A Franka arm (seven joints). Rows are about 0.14 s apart.
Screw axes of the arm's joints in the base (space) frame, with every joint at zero. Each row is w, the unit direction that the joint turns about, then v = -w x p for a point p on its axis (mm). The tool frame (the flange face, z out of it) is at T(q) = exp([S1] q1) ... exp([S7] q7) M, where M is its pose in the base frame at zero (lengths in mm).
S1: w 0 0 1 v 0 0 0
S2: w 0 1 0 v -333 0 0
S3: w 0 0 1 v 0 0 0
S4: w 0 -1 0 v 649 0 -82.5
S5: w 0 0 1 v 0 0 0
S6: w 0 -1 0 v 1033 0 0
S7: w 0 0 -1 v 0 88 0
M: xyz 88 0 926 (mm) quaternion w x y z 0 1 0 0
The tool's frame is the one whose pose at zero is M.
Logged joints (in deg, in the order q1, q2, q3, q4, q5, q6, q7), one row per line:
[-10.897 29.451 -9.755 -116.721 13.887 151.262 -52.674]
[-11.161 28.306 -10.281 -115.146 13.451 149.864 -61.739]
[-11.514 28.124 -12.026 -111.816 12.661 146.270 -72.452]
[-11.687 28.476 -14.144 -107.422 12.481 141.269 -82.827]
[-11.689 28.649 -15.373 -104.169 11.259 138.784 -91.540]
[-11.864 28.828 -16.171 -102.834 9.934 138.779 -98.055]
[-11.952 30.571 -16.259 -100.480 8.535 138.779 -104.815]
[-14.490 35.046 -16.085 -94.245 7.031 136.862 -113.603]
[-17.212 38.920 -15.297 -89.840 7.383 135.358 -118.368]
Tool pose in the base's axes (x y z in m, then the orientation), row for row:
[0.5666 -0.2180 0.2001 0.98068 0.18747 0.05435 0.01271]
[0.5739 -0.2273 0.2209 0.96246 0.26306 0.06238 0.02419]
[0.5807 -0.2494 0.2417 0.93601 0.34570 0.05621 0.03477]
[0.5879 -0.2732 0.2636 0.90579 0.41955 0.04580 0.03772]
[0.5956 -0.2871 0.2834 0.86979 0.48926 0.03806 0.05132]
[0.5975 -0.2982 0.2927 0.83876 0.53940 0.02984 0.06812]
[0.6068 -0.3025 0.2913 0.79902 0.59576 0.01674 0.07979]
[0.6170 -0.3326 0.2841 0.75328 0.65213 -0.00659 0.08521]
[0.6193 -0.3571 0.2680 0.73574 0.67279 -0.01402 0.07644]
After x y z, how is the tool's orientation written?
As a quaternion, x y z w.
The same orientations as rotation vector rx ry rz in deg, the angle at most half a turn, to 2 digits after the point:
[175.11 33.47 9.70]
[170.62 46.64 11.06]
[164.85 60.89 9.90]
[159.24 73.76 8.05]
[151.65 85.30 6.64]
[144.76 93.09 5.15]
[136.95 102.11 2.87]
[128.69 111.41 -1.13]
[126.35 115.54 -2.41]

